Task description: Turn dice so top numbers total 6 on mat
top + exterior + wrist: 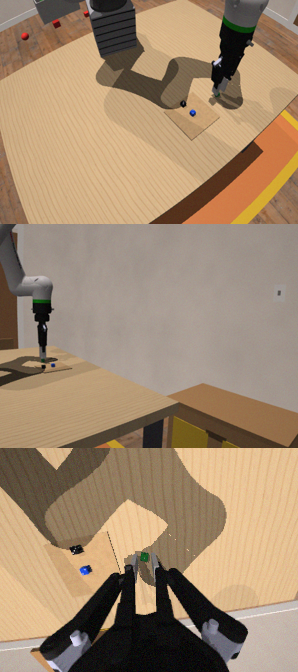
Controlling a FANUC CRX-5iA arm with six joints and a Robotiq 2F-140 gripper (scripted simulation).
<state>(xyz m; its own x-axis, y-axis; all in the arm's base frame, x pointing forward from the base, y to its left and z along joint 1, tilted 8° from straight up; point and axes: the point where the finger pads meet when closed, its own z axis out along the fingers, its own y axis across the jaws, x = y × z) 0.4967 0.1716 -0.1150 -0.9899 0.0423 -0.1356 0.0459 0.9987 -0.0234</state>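
Now: the green die 5 cm below my hand. The rest, counted from my hand: blue die 1 cm ahead, 13 cm to the right, 4 cm below; then tan mat 1 cm ahead, 13 cm to the right, 5 cm below; then black die 3 cm behind, 14 cm to the right, 4 cm below.
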